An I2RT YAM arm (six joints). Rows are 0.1 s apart.
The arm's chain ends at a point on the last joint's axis. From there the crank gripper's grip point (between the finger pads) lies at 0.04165 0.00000 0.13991 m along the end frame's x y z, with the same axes.
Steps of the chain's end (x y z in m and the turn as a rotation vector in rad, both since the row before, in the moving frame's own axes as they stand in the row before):
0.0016, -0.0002, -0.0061, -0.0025, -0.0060, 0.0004
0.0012, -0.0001, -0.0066, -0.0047, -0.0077, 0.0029
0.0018, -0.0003, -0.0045, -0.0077, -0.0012, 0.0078
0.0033, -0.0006, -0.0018, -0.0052, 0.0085, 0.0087
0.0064, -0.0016, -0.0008, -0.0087, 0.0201, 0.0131
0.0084, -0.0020, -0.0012, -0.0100, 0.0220, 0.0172
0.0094, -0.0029, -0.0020, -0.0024, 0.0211, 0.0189
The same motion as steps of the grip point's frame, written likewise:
0.0008, 0.0002, -0.0059, -0.0025, -0.0060, 0.0004
0.0001, 0.0007, -0.0063, -0.0047, -0.0077, 0.0029
0.0016, 0.0011, -0.0045, -0.0077, -0.0012, 0.0078
0.0045, 0.0005, -0.0022, -0.0052, 0.0085, 0.0087
0.0092, 0.0002, -0.0017, -0.0087, 0.0201, 0.0131
0.0114, 0.0001, -0.0022, -0.0100, 0.0220, 0.0172
0.0123, -0.0018, -0.0029, -0.0024, 0.0211, 0.0189

